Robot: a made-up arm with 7 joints.
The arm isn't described. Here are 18 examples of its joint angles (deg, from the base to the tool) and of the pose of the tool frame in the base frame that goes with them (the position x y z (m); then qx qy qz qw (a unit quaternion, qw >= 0)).
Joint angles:
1: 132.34 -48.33 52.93 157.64 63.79 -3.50 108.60
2: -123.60 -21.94 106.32 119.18 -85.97 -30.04 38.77
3: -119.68 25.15 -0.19 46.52 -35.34 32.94 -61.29
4: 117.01 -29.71 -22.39 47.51 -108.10 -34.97 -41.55
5: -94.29 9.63 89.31 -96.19 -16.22 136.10 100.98
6: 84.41 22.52 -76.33 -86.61 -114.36 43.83 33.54
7: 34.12 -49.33 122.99 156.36 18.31 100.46 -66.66
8: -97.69 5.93 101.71 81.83 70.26 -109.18 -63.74
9: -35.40 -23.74 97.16 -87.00 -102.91 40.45 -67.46
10: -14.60 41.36 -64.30 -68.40 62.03 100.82 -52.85
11: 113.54 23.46 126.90 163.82 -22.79 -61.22 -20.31
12: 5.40 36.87 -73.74 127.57 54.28 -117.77 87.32
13: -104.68 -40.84 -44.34 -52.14 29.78 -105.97 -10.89
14: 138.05 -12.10 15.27 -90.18 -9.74 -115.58 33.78
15: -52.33 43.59 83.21 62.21 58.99 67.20 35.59
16: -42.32 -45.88 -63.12 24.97 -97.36 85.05 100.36
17: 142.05 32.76 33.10 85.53 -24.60 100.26 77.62
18: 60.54 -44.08 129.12 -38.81 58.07 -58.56 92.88
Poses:
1: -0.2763 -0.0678 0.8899 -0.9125 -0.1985 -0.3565 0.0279
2: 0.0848 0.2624 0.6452 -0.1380 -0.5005 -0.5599 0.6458
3: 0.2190 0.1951 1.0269 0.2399 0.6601 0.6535 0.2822
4: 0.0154 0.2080 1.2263 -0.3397 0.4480 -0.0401 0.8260
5: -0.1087 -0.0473 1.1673 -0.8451 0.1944 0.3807 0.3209
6: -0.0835 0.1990 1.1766 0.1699 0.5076 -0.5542 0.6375
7: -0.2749 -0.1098 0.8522 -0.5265 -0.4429 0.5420 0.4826
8: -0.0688 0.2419 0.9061 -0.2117 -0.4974 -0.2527 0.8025
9: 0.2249 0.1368 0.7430 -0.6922 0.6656 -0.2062 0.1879
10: 0.1127 0.0394 0.6392 0.8337 -0.4496 0.2970 0.1211
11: -0.2813 -0.0214 0.7666 0.8694 -0.0291 0.0944 0.4841
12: 0.1345 0.2960 1.0232 0.3324 -0.1861 -0.4413 0.8125
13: 0.1063 0.0157 0.8157 0.6048 -0.1036 0.6316 0.4739
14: -0.2543 0.1219 0.7319 -0.8653 -0.0067 -0.4981 0.0554
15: 0.0102 -0.2540 1.0410 0.6935 0.6922 -0.1958 0.0397
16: -0.0301 -0.0649 0.7850 0.4673 -0.1409 0.8166 0.3081
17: -0.2585 -0.0198 1.1014 -0.3301 0.3497 0.3299 0.8123
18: 0.0046 -0.0825 0.7154 0.3955 -0.1156 0.9006 0.1382
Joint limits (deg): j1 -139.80..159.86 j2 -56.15..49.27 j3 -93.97..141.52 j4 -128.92..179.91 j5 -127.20..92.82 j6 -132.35..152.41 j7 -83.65..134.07
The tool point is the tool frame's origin. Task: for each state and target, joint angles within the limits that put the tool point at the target. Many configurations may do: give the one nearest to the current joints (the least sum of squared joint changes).
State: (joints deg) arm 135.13 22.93 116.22 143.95 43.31 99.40 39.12
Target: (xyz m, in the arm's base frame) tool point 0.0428 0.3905 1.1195
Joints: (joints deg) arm 159.86 19.00 116.26 120.08 26.03 121.28 37.46
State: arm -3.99 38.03 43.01 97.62 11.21 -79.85 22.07
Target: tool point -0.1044 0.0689 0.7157
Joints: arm 4.66 36.51 55.41 88.60 2.93 -85.40 30.02
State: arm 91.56 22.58 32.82 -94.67 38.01 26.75 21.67
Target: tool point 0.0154 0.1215 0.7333
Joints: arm 87.20 49.27 62.73 -126.54 23.37 2.91 20.47
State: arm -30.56 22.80 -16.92 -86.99 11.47 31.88 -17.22
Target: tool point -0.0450 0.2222 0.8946
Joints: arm -12.71 19.00 -11.27 -122.78 11.62 15.77 -19.63
